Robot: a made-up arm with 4 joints.
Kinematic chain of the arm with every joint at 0, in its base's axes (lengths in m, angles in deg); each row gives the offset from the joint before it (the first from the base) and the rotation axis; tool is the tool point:
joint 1: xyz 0 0 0.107 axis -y
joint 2: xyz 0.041 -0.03 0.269 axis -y
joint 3: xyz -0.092 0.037 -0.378 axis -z
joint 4: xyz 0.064 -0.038 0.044 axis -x
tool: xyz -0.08 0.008 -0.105
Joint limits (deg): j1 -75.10..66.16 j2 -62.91..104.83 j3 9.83..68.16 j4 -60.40..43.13
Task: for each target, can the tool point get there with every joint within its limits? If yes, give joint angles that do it. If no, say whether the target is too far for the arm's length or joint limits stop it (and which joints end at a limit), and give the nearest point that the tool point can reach.
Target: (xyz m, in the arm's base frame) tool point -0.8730 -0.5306 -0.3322
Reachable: no: too far | nearest point -0.4131 -0.0700 -0.1008 | short by 0.691 m
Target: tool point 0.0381 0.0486 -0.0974
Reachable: yes | joints -44.55 28.94 43.73 -45.33
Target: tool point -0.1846 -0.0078 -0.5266
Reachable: no: joint limits stop it (at a limit: joint 1, joint 3) | nearest point -0.2028 -0.0055 -0.2099 | short by 0.317 m
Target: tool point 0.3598 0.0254 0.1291
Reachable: yes | joints 8.73 59.08 47.89 -22.62
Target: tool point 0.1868 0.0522 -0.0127
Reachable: yes | joints -2.77 33.18 33.78 -46.49
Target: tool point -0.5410 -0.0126 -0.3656
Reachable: no: joint limits stop it (at a limit: joint 1, joint 2, joint 3) | nearest point -0.3984 -0.0162 -0.1744 | short by 0.239 m
